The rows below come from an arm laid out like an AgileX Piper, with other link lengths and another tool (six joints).
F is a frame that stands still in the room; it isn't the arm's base.
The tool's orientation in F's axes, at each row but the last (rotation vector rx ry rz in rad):
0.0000, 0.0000, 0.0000
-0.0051, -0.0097, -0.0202
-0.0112, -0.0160, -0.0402
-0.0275, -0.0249, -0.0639
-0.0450, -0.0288, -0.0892
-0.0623, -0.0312, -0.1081
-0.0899, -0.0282, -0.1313
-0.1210, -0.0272, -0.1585
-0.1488, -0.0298, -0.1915
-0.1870, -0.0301, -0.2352
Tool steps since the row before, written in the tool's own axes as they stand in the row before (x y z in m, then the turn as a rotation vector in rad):
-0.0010, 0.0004, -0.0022, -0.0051, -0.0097, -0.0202
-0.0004, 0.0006, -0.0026, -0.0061, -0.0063, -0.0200
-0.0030, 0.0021, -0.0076, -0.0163, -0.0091, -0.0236
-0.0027, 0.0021, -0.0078, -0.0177, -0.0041, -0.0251
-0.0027, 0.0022, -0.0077, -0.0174, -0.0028, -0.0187
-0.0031, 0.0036, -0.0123, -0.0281, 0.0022, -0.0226
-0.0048, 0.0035, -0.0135, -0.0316, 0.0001, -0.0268
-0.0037, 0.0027, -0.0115, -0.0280, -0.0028, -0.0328
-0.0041, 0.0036, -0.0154, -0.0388, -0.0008, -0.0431
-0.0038, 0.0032, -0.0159, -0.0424, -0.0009, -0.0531
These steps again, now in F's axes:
-0.0010, 0.0004, -0.0022, -0.0051, -0.0097, -0.0202
-0.0004, 0.0006, -0.0026, -0.0060, -0.0063, -0.0200
-0.0028, 0.0021, -0.0077, -0.0163, -0.0087, -0.0238
-0.0024, 0.0020, -0.0079, -0.0173, -0.0037, -0.0254
-0.0023, 0.0021, -0.0079, -0.0171, -0.0021, -0.0191
-0.0023, 0.0031, -0.0126, -0.0271, 0.0037, -0.0236
-0.0040, 0.0028, -0.0139, -0.0307, 0.0017, -0.0278
-0.0030, 0.0018, -0.0119, -0.0275, -0.0024, -0.0332
-0.0031, 0.0020, -0.0159, -0.0376, 0.0000, -0.0442
-0.0028, 0.0009, -0.0164, -0.0410, -0.0011, -0.0542

